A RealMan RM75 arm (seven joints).
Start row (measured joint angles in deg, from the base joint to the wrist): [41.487, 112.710, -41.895, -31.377, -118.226, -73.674, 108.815]
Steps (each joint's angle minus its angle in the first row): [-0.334, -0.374, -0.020, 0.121, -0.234, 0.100, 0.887]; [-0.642, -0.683, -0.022, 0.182, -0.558, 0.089, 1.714]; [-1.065, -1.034, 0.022, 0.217, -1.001, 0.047, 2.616]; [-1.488, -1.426, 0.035, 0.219, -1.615, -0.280, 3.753]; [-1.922, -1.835, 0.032, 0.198, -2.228, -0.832, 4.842]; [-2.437, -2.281, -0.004, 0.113, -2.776, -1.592, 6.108]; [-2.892, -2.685, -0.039, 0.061, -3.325, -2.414, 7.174]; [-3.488, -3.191, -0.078, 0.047, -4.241, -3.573, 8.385]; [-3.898, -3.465, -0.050, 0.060, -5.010, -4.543, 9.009]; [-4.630, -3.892, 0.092, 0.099, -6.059, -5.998, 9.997]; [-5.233, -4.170, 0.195, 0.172, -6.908, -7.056, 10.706]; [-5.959, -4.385, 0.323, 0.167, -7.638, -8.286, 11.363]
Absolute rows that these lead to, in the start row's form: [41.153, 112.336, -41.915, -31.256, -118.460, -73.574, 109.702]; [40.845, 112.027, -41.917, -31.195, -118.784, -73.585, 110.529]; [40.422, 111.676, -41.873, -31.160, -119.227, -73.627, 111.431]; [39.999, 111.284, -41.860, -31.158, -119.841, -73.954, 112.568]; [39.565, 110.875, -41.863, -31.179, -120.454, -74.506, 113.657]; [39.050, 110.429, -41.899, -31.264, -121.002, -75.266, 114.923]; [38.595, 110.025, -41.934, -31.316, -121.551, -76.088, 115.989]; [37.999, 109.519, -41.973, -31.330, -122.467, -77.247, 117.200]; [37.589, 109.245, -41.945, -31.317, -123.236, -78.217, 117.824]; [36.857, 108.818, -41.803, -31.278, -124.285, -79.672, 118.812]; [36.254, 108.540, -41.700, -31.205, -125.134, -80.730, 119.521]; [35.528, 108.325, -41.572, -31.210, -125.864, -81.960, 120.178]
